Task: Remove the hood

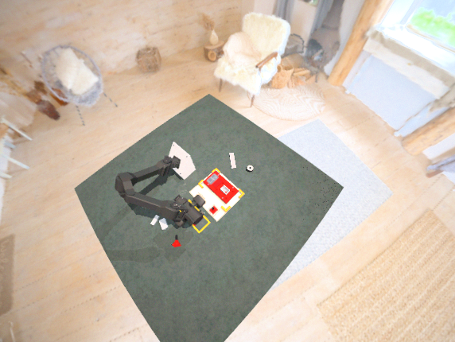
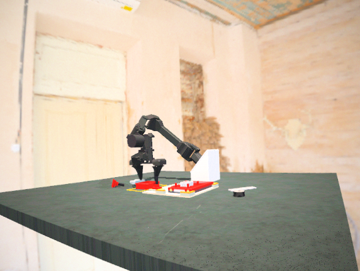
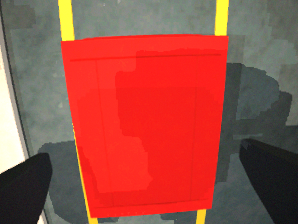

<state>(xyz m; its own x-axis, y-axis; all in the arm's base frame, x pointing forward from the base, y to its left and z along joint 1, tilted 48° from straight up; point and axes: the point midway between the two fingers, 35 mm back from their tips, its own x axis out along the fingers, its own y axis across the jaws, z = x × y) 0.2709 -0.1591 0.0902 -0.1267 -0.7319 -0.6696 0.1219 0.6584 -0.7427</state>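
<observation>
Now: the red hood 2 cm below my gripper tip. From my gripper tip the other things lie so: black wheel (44 cm to the left, 9 cm ahead, 2 cm below); white strip (43 cm to the left, 4 cm behind, 3 cm below).
</observation>
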